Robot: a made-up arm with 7 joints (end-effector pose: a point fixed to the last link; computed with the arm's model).
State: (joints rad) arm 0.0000 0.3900 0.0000 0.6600 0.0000 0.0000 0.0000
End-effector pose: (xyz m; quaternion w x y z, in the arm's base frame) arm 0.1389 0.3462 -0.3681 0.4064 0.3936 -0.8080 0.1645
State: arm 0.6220 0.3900 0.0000 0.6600 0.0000 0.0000 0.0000
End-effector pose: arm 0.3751 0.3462 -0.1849 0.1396 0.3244 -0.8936 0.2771
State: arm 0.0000 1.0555 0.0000 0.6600 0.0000 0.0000 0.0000
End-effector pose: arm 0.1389 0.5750 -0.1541 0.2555 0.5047 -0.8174 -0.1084
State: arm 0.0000 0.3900 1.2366 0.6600 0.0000 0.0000 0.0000
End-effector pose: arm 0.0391 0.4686 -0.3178 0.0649 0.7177 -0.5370 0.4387
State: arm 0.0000 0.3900 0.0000 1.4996 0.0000 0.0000 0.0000
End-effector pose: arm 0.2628 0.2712 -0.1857 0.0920 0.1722 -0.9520 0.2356
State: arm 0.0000 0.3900 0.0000 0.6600 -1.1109 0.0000 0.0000
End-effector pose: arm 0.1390 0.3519 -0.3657 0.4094 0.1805 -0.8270 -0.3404
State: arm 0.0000 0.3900 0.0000 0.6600 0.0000 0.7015 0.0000
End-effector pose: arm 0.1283 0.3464 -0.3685 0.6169 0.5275 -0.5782 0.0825
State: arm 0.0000 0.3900 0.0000 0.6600 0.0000 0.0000 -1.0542
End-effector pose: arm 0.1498 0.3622 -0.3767 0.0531 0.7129 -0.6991 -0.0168
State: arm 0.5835 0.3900 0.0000 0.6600 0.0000 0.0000 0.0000
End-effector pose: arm 0.3642 0.3462 -0.2002 0.1568 0.3296 -0.8907 0.2708
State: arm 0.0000 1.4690 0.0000 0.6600 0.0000 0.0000 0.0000
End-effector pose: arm 0.1389 0.6293 0.0352 0.1465 0.5464 -0.7778 -0.2739
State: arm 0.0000 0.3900 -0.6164 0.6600 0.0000 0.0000 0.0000
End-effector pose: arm 0.1149 0.2691 -0.3998 0.5266 0.1673 -0.8335 -0.0026
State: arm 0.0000 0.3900 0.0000 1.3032 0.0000 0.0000 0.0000
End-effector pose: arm 0.2495 0.2919 -0.2361 0.1691 0.2282 -0.9327 0.2223
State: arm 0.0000 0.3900 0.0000 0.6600 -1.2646 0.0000 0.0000
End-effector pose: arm 0.1394 0.3524 -0.3651 0.3997 0.1450 -0.8092 -0.4054
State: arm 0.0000 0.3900 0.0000 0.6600 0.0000 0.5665 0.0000
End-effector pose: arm 0.1303 0.3466 -0.3690 0.5816 0.5063 -0.6289 0.0994
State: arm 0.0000 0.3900 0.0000 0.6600 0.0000 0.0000 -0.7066
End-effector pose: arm 0.1471 0.3555 -0.3757 0.1763 0.6256 -0.7586 0.0450
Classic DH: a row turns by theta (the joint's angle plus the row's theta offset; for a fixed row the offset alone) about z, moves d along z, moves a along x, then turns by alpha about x. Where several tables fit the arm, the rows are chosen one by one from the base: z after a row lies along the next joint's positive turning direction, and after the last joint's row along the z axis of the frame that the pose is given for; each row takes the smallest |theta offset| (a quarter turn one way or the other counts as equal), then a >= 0, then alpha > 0; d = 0 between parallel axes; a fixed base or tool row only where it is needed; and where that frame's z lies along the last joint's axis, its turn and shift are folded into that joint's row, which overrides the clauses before.
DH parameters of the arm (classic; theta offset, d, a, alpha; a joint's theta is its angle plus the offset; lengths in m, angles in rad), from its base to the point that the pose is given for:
base (fixed): 0 0.091 -0.028 1.5708
joint 1: -1.5708 -0.151 0.021 -1.5708
joint 2: 1.5708 0.024 0.01 -1.5708
joint 3: 1.5708 -0.242 0.016 -1.5708
joint 4: 0 -0.007 0.015 1.5708
joint 5: 0 -0.27 0.001 1.5708
joint 6: -1.5708 0.018 0.014 -1.5708
joint 7: 0.0636 -0.0129 0.0023 -0.8905
tool (fixed): 2.775 0.0269 0 0

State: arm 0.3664 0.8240 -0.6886 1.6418 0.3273 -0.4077 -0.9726
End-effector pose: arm 0.3146 0.2124 -0.0922 0.2382 -0.1571 0.8864 -0.3646
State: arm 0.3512 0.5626 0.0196 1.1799 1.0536 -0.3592 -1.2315
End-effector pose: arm 0.3456 0.3814 -0.1153 0.2032 -0.6389 0.3847 -0.6345
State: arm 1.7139 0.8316 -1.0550 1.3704 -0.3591 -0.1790 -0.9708
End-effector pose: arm 0.3420 0.2313 0.3186 0.7696 -0.0603 0.6342 0.0437
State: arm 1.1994 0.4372 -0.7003 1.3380 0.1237 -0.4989 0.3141
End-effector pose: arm 0.4014 0.1520 0.1598 0.2954 0.3782 0.8772 -0.0172
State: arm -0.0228 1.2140 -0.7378 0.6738 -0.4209 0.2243 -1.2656
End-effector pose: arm 0.1213 0.5847 -0.1779 0.1550 -0.2969 0.6819 0.6503
